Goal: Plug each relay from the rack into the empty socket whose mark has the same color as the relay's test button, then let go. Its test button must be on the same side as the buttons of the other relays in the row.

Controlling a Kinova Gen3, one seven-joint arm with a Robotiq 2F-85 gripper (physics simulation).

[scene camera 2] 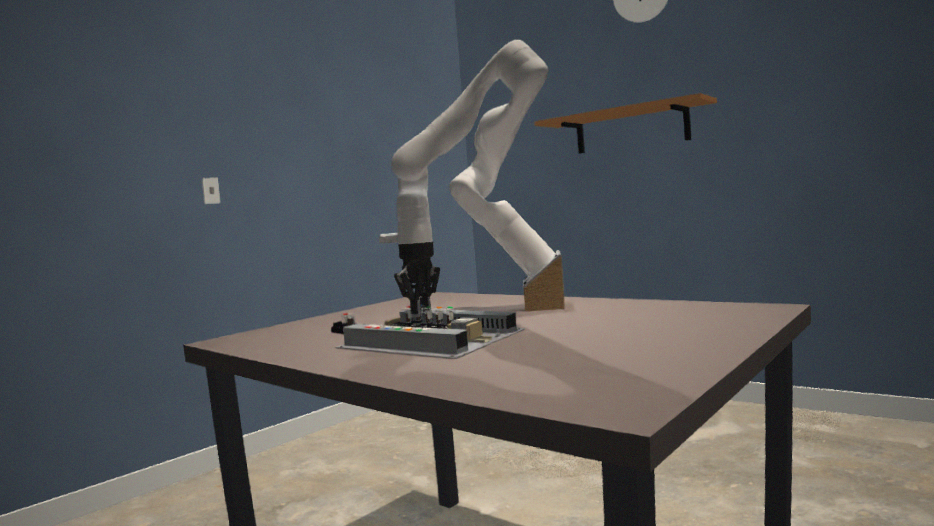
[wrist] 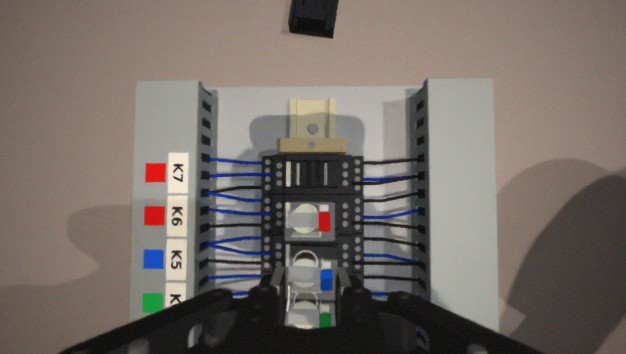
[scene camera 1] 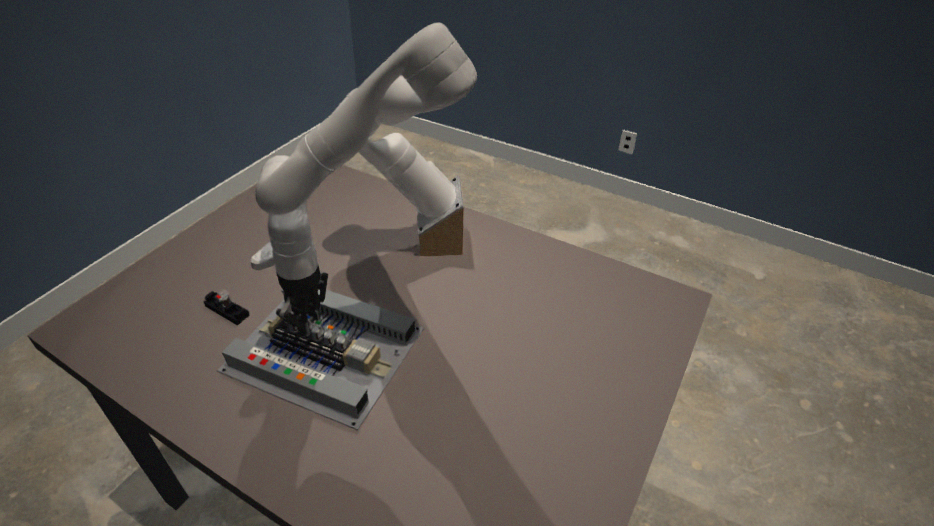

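Seen in the pictures: gripper, fingertip midpoint: (scene camera 2: pixel 421 315) (wrist: pixel 311 283) (scene camera 1: pixel 310 328); arm's base, origin of the base link: (scene camera 2: pixel 542 266) (scene camera 1: pixel 440 204).
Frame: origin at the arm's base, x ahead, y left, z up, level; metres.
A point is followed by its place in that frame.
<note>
My gripper (scene camera 1: pixel 301 326) {x 0.407, y -0.134, z -0.057 m} (scene camera 2: pixel 420 309) {x 0.407, y -0.134, z -0.057 m} (wrist: pixel 311 283) {x 0.407, y -0.134, z -0.057 m} is shut on the relay with the blue test button (wrist: pixel 326 280) {x 0.398, y -0.142, z -0.034 m}. That relay is upright at the K5 socket, in line with the blue mark (wrist: pixel 153 259) {x 0.507, y -0.156, z -0.066 m}. Its button is on the right in the wrist view, like the red one at K6 (wrist: pixel 324 221) {x 0.395, y -0.172, z -0.039 m} and the green one at K4 (wrist: pixel 325 320) {x 0.401, y -0.120, z -0.039 m}. How deep it sits is hidden. The K7 socket (wrist: pixel 312 173) {x 0.400, y -0.200, z -0.077 m} is empty, beside a red mark (wrist: pixel 155 172) {x 0.501, y -0.211, z -0.065 m}. A relay with a red button (scene camera 1: pixel 223 296) {x 0.378, y -0.358, z -0.062 m} (scene camera 2: pixel 347 318) {x 0.389, y -0.358, z -0.070 m} stands in the black rack (scene camera 1: pixel 236 315) {x 0.399, y -0.320, z -0.087 m} (scene camera 2: pixel 337 328) {x 0.383, y -0.397, z -0.097 m} (wrist: pixel 312 20) {x 0.388, y -0.313, z -0.088 m}.
Grey wire ducts (scene camera 1: pixel 294 378) {x 0.521, y -0.109, z -0.066 m} (scene camera 2: pixel 401 339) {x 0.527, y -0.110, z -0.083 m} (wrist: pixel 460 200) flank the socket row. A beige end stop (wrist: pixel 312 145) {x 0.398, y -0.218, z -0.068 m} closes the row beyond K7. Relays with an orange button (scene camera 1: pixel 330 327) {x 0.406, y -0.088, z -0.039 m} and a green button (scene camera 1: pixel 343 332) {x 0.411, y -0.058, z -0.038 m} stand farther along the row. Blue and black wires run to the ducts.
</note>
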